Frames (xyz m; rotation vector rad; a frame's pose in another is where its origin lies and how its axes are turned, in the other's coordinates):
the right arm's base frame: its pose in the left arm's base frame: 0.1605 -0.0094 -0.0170 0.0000 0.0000 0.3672
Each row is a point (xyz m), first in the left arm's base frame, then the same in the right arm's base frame.
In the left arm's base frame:
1: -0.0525 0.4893 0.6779
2: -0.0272 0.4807 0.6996
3: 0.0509 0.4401 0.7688
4: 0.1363 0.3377 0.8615
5: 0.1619 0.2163 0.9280
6: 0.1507 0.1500 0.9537
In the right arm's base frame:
1: -0.0198 0.5419 0.6949
2: 0.0008 0.5248 0.7166
3: 0.0591 0.4589 0.7858
4: 0.1020 0.3326 0.8785
5: 0.0823 0.2102 0.9450
6: 0.0481 0.1523 0.9707

